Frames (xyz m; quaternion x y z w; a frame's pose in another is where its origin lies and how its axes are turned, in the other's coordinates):
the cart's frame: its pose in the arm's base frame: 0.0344 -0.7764 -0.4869 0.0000 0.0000 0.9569 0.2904
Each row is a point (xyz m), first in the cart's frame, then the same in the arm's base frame.
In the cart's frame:
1: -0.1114 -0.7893 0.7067
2: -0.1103 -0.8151 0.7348
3: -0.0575 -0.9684 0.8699
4: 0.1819 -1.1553 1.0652
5: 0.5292 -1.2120 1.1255
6: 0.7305 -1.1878 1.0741
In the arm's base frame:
1: 0.5657 -0.1821 0.2198
2: 0.5791 -0.1601 0.2479
3: 0.6204 -0.0033 0.3830
4: 0.5253 0.2851 0.5783
5: 0.2681 0.5253 0.6386
6: 0.0873 0.6171 0.5872

